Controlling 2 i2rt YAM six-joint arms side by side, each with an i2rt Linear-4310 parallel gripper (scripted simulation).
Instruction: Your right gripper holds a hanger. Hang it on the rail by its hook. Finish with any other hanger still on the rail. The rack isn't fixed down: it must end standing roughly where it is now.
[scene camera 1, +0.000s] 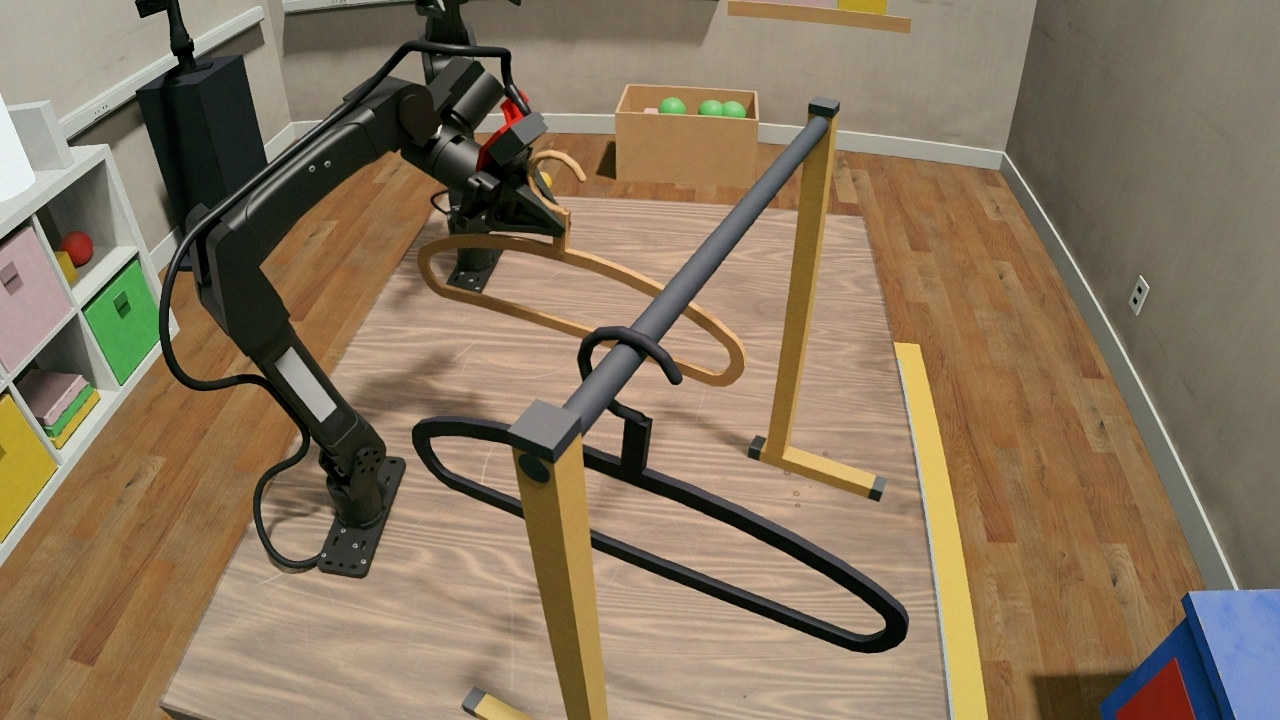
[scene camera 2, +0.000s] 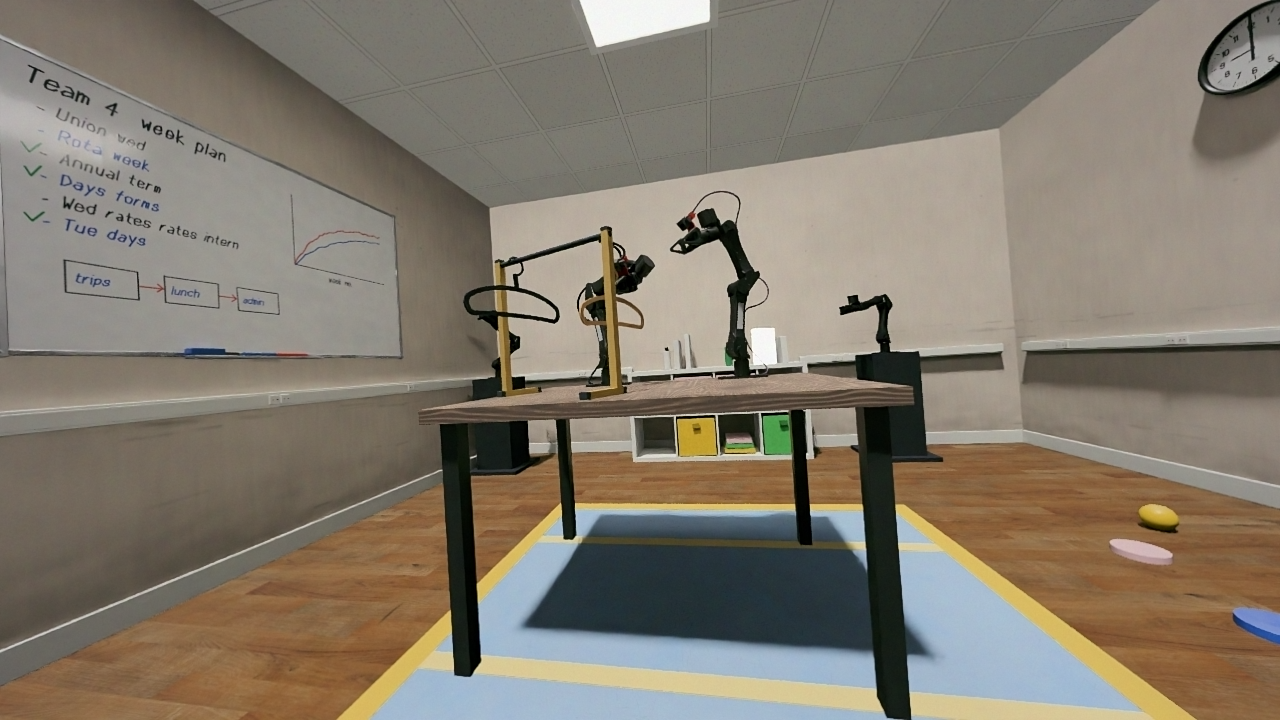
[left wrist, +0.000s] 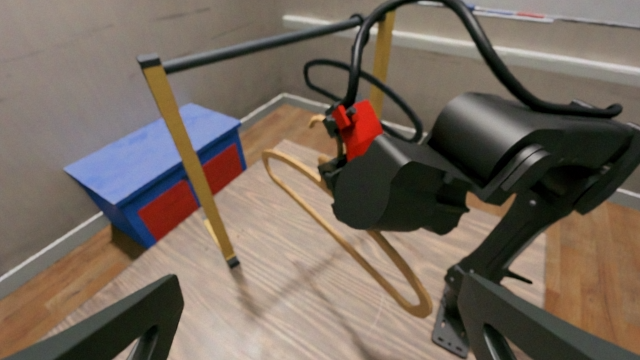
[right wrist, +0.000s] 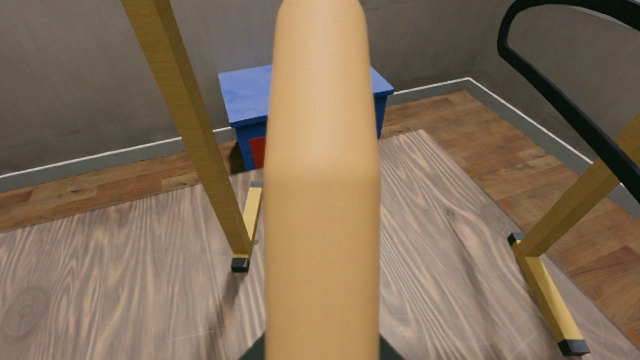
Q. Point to my right gripper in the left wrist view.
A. At 321, 167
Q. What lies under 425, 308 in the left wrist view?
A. A tan hanger.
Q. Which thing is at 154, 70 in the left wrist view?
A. A rack.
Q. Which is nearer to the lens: the tan hanger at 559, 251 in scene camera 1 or the black hanger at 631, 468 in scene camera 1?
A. The black hanger.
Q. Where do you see a tan hanger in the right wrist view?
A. At 321, 182
